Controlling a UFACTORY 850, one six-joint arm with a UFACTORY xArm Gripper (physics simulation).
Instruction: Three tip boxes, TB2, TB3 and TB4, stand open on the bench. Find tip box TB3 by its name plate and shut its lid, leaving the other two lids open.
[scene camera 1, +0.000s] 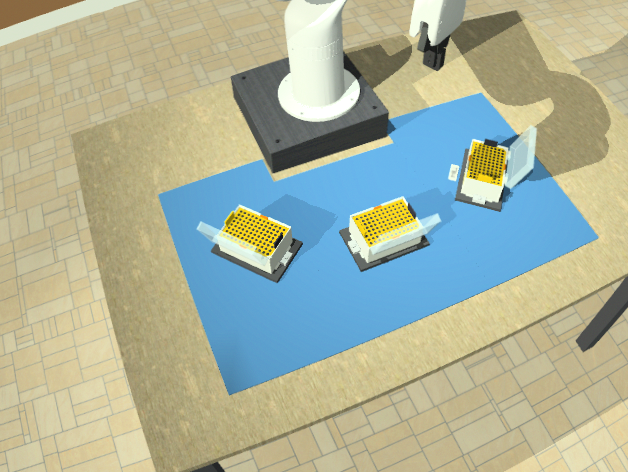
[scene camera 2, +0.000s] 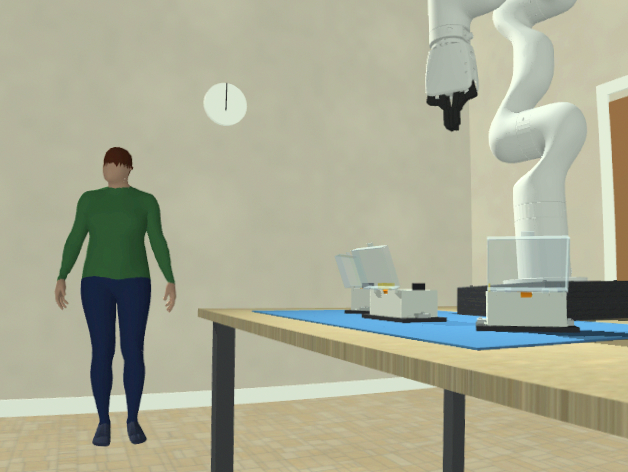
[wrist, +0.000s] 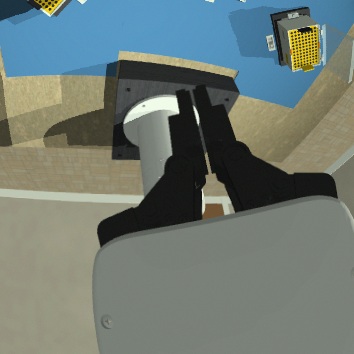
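The middle tip box, TB3, has its clear lid open, tilted toward the table's front. The left tip box has its lid open; a name plate, too small to read surely, lies beside it. The right tip box has its lid open. TB3's plate is hidden in scene camera 1. My gripper is shut and empty, high beside the base and well away from TB3.
The boxes stand on a blue mat on the table. The arm's dark base block stands behind the mat. Another name plate lies left of the right box. A person stands beyond the table.
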